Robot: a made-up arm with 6 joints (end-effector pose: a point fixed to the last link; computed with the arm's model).
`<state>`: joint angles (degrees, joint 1 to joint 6).
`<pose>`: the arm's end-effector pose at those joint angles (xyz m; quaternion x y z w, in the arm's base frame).
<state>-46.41 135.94 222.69 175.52 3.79 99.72</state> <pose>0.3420 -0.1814 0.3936 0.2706 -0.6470 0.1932 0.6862</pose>
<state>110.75 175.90 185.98 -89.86 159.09 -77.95</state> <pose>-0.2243 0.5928 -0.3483 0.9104 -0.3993 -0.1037 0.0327</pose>
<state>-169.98 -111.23 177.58 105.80 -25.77 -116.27</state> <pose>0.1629 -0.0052 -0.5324 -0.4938 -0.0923 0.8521 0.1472</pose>
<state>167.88 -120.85 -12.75 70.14 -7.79 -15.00</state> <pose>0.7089 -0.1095 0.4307 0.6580 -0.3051 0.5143 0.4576</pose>
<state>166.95 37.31 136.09 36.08 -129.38 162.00</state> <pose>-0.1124 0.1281 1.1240 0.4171 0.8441 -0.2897 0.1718</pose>
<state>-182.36 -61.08 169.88 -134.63 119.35 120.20</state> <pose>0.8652 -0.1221 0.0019 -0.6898 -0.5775 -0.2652 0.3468</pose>
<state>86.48 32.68 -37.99 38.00 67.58 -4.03</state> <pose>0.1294 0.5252 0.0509 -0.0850 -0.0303 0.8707 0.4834</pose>
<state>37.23 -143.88 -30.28 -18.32 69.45 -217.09</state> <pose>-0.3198 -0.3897 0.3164 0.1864 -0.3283 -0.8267 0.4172</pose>
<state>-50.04 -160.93 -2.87 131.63 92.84 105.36</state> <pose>-0.4122 0.6192 -0.1702 0.1711 -0.2880 0.1912 0.9226</pose>
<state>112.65 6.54 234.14 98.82 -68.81 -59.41</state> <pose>0.0785 -0.2372 0.1391 -0.9710 -0.0980 0.1966 0.0942</pose>
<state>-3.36 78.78 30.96 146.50 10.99 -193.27</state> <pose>0.9328 0.0480 -0.1295 0.3812 0.4455 -0.1681 0.7924</pose>
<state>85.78 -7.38 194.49 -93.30 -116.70 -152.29</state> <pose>-0.0551 -0.6507 0.5486 0.1459 0.3246 0.9074 0.2236</pose>
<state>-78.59 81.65 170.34 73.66 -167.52 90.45</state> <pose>0.0421 -0.3834 0.8233 0.3007 0.6491 -0.4200 0.5584</pose>
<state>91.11 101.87 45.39 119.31 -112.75 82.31</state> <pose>-0.0776 0.8951 -0.3679 0.8846 -0.0214 0.3148 0.3433</pose>
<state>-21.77 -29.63 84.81 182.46 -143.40 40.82</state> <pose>-0.4019 0.2928 1.1281 0.6355 0.1489 -0.7554 0.0579</pose>
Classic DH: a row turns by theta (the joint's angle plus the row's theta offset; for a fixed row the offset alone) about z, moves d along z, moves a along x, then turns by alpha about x. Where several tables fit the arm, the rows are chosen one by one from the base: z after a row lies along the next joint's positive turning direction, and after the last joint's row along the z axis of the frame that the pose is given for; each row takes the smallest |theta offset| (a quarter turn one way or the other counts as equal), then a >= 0, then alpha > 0; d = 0 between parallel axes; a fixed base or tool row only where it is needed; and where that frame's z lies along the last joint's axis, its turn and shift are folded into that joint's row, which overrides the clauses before.
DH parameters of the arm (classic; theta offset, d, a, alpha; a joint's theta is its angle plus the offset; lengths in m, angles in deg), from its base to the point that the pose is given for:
joint 1: 0 0.163 0 -90
joint 2: -90 0 0.494 180
joint 3: 0 0 0 -90
joint 4: 0 -0.586 0 90
joint 5: 0 0.123 0 -90
joint 6: 90 0 0 90
tool (fixed): -90 0 0 0

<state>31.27 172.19 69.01 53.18 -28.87 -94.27</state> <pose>0.0634 -0.0478 -0.9194 -0.1804 0.7325 -0.2625 0.6017</pose>
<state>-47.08 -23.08 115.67 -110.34 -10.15 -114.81</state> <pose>-0.3488 0.4379 1.0905 0.4554 0.2260 0.8088 0.2957</pose>
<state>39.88 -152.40 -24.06 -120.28 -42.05 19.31</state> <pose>-0.4304 -0.2788 0.2507 0.1739 -0.4481 0.8735 0.0770</pose>
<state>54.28 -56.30 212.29 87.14 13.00 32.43</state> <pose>-0.1717 -0.2493 -0.1518 -0.6317 -0.0005 0.7713 0.0779</pose>
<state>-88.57 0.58 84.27 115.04 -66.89 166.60</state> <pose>0.0510 0.0426 1.2517 -0.1638 -0.9594 0.0187 0.2288</pose>
